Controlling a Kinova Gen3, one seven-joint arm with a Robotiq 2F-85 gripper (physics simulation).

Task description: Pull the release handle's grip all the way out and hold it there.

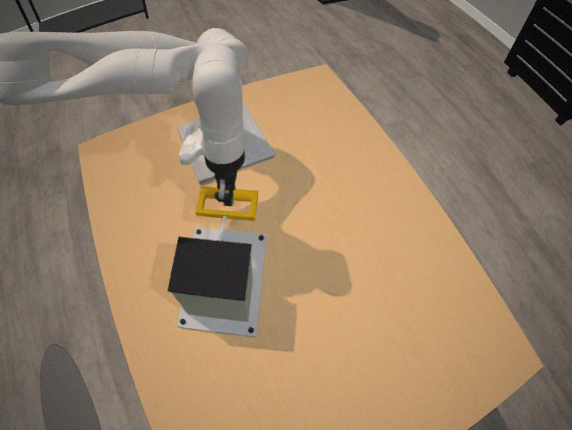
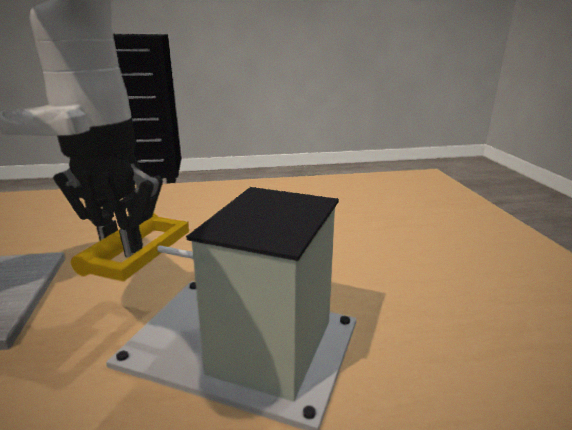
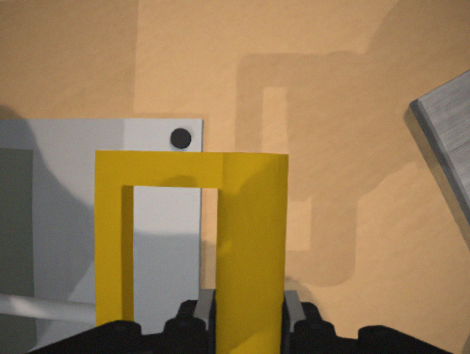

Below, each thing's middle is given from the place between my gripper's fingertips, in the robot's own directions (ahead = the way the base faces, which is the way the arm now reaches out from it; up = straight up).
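Light grey plate (image 2: 167, 350): my hand 13 cm short of it, 8 cm to the left of it, 8 cm above it.
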